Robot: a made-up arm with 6 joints.
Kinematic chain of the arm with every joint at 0, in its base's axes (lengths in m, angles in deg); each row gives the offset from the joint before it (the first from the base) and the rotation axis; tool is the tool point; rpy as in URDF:
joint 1: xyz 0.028 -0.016 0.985 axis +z
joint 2: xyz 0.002 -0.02 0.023 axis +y
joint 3: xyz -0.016 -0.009 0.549 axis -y
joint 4: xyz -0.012 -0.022 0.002 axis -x
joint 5: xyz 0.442 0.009 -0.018 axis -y
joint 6: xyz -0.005 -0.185 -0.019 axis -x
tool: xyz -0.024 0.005 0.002 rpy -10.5 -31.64 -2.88
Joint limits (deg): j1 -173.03..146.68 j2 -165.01..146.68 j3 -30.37..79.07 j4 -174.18..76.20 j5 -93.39..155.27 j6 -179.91..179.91
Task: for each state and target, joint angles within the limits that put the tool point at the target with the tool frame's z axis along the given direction. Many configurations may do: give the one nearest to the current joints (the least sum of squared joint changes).
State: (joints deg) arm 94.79 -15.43 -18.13 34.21 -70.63 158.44
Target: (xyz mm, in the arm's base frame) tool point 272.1 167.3 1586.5 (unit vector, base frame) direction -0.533 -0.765 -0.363
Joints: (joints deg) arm 81.96 -17.48 -18.83 27.28 -42.61 126.52
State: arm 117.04 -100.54 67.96 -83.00 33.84 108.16
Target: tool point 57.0 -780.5 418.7 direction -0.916 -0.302 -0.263
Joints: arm 87.55 -143.68 76.25 -69.65 58.80 145.87
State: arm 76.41 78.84 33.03 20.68 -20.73 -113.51
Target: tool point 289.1 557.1 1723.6 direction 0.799 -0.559 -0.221
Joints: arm 87.05 29.64 60.48 17.66 -12.39 -123.91
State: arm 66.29 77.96 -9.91 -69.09 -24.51 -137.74
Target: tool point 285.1 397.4 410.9 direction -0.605 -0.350 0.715
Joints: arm 63.04 109.19 38.32 -86.90 -33.38 -173.70
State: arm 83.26 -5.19 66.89 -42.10 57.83 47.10
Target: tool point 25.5 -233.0 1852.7 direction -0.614 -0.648 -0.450
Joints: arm 80.80 -41.18 51.51 -78.37 58.59 64.19
